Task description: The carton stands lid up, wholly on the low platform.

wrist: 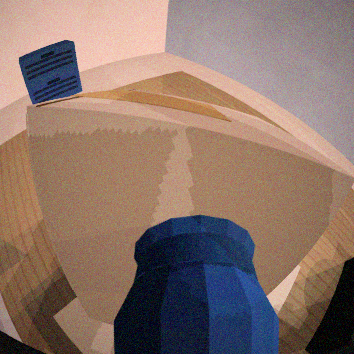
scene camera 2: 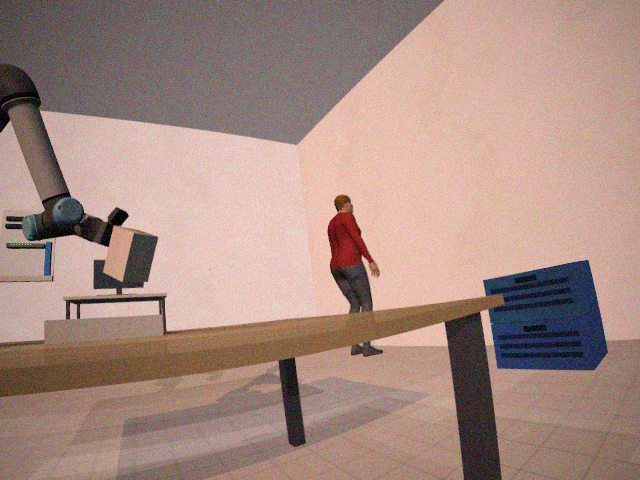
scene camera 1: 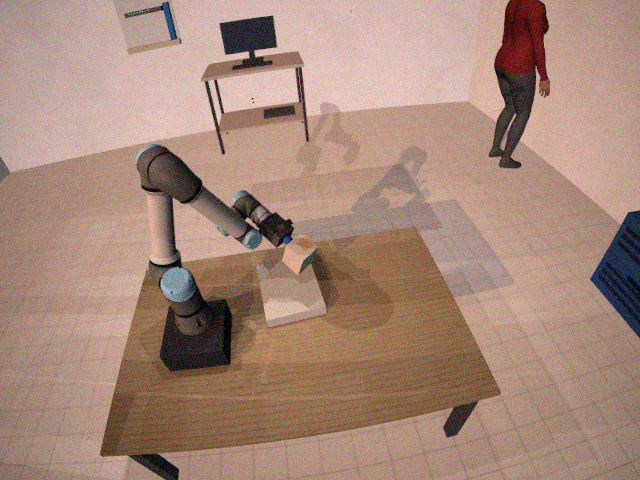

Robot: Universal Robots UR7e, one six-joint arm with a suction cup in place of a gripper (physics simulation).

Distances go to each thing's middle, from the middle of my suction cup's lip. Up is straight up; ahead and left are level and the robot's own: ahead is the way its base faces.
The tan carton (scene camera 1: 299, 253) lies 5 cm below my suction cup, 3 cm ahead of it and 2 cm to the right of it. The rest, counted from my suction cup: low platform (scene camera 1: 287, 297) 24 cm below, 3 cm behind, 2 cm to the right.
